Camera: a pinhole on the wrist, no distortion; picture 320 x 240 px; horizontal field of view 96.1 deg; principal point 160.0 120.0 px. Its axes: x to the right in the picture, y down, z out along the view. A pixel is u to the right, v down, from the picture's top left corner.
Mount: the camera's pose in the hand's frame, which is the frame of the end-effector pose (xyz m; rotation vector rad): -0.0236 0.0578 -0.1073 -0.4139 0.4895 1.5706
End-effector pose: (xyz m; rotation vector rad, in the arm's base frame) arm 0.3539 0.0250 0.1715 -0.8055 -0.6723 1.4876
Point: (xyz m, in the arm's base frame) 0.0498 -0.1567 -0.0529
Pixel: 226 177
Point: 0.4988 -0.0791 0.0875
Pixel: behind the camera
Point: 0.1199 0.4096 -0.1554
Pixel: outside the picture
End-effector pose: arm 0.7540 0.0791 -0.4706 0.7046 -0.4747 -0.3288
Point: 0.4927 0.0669 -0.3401
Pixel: 63 211
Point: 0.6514 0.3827 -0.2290
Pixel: 249 179
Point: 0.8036 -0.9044 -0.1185
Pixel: outside the picture
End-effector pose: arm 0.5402 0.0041 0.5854 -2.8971 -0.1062 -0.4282
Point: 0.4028 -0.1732 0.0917
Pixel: 136 199
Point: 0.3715 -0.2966 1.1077
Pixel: behind the camera
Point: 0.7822 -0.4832 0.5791
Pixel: 307 8
